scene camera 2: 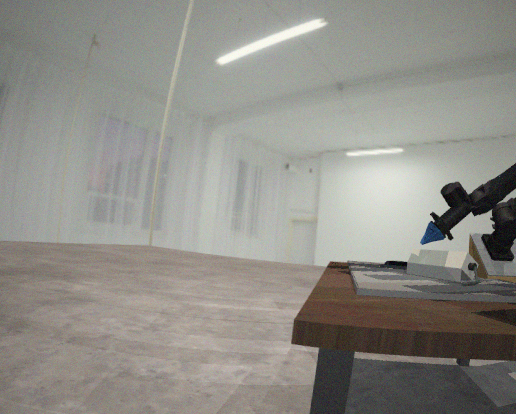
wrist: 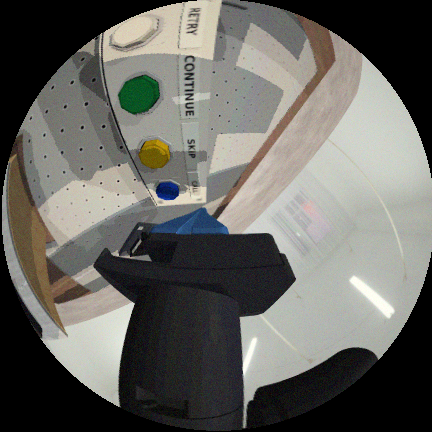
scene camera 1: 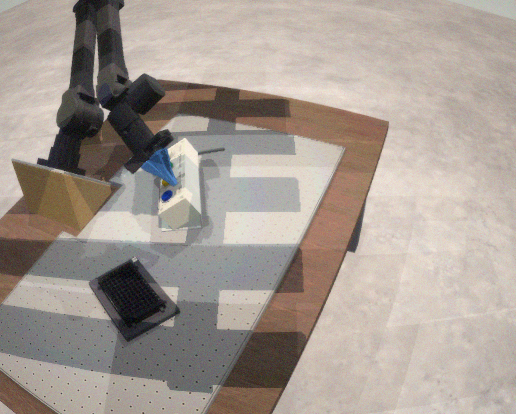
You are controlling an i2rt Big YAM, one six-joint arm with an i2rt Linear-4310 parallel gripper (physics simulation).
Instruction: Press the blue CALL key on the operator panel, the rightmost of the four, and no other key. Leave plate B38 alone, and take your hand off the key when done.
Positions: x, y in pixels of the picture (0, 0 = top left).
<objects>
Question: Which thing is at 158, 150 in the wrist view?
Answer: A yellow SKIP key.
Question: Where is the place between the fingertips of my gripper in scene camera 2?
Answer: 421, 243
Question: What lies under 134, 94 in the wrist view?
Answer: A green CONTINUE key.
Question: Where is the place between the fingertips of my gripper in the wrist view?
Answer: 202, 212
</objects>
